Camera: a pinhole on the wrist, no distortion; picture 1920 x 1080 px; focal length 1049.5 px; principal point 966.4 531.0 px. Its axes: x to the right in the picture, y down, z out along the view. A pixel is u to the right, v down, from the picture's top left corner.
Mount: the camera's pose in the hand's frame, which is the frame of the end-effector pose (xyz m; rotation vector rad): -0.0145 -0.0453 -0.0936 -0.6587 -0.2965 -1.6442
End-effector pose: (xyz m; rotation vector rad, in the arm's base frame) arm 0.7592 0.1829 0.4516 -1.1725 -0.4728 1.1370
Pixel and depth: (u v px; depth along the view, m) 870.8 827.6 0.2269
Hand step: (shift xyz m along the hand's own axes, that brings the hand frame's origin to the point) 0.1054 0.0825 0.0655
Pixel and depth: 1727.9 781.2 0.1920
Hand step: 0.0695 -0.0639 0.1321
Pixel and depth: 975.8 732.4 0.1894
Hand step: 0.0678 0.0491 0.0530
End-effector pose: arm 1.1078 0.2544 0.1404 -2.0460 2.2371 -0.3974
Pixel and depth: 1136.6 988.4 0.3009
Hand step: 0.1846 0.0531 0.1530
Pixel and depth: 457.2 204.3 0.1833
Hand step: -0.0186 0.1377 0.0124
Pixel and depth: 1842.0 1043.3 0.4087
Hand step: 0.2604 -0.1405 0.3947
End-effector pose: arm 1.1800 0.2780 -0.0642 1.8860 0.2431 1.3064
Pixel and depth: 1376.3 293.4 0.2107
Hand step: -0.0128 0.0107 0.1307
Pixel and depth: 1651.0 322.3 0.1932
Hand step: -0.0108 -0.0363 0.1400
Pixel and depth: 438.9 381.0 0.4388
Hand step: 0.0474 0.3851 0.1431
